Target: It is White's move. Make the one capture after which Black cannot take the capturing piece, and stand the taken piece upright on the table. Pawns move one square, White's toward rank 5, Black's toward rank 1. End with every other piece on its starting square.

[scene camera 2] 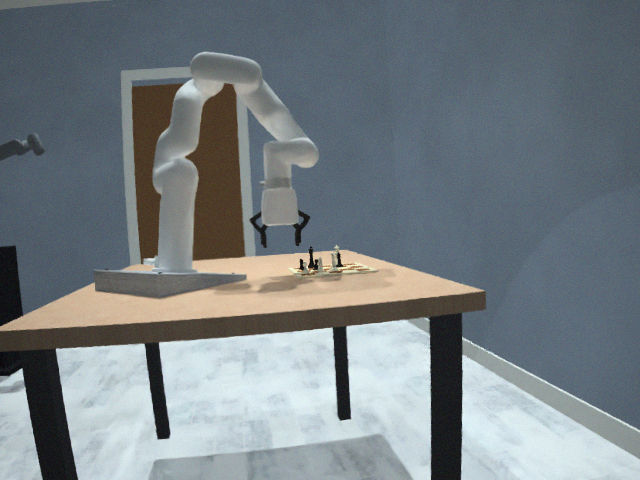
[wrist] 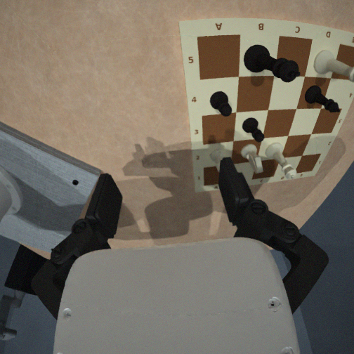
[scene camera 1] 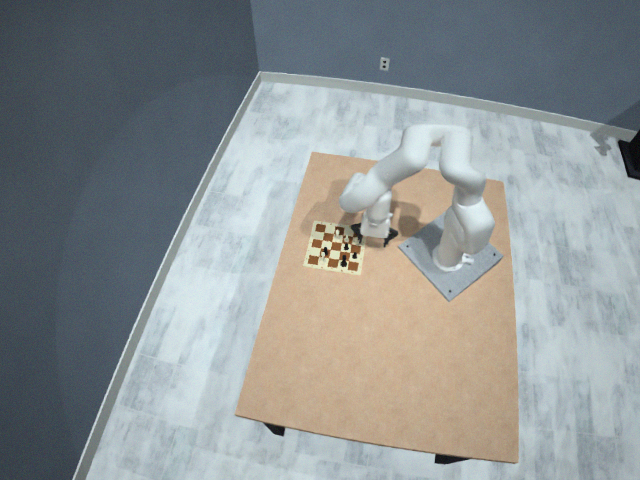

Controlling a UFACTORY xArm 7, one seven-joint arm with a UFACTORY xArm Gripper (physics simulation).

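Where they show: gripper, fingertip midpoint: [scene camera 2: 281, 246] [scene camera 1: 372, 242]; arm's base, link origin: [scene camera 2: 174, 272] [scene camera 1: 448, 257].
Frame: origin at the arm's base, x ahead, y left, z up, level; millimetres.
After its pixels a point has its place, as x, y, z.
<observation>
My gripper [scene camera 1: 373, 241] {297, 46, 48} [scene camera 2: 280, 244] {297, 46, 48} [wrist: 166, 178] is open and empty, pointing down high above the table beside the board's A side. The board [scene camera 1: 312, 251] {515, 101, -25} [scene camera 2: 373, 270] {539, -44, -26} [wrist: 189, 80] holds upright pieces. In the wrist view, the black king [wrist: 257, 58] is on B5, the white king [wrist: 326, 62] on D5 and a slim black piece [wrist: 315, 94] on D4. Black pawns stand on A4 [wrist: 220, 101] and B3 [wrist: 251, 126]. The white knight [wrist: 250, 153] is on B2 and a tall white piece [wrist: 276, 151] on C2. A white pawn [wrist: 216, 155] on A2 is partly hidden by a finger.
The arm's grey base plate [scene camera 1: 449, 289] {-22, 130, -13} [scene camera 2: 155, 284] {6, -231, 0} [wrist: 55, 175] lies on the wooden table [scene camera 1: 377, 361] {180, 457, -31} [scene camera 2: 310, 304] {343, -422, -31} [wrist: 100, 65], on the board's A side. The gripper's shadow falls on the table and the board's low ranks.
</observation>
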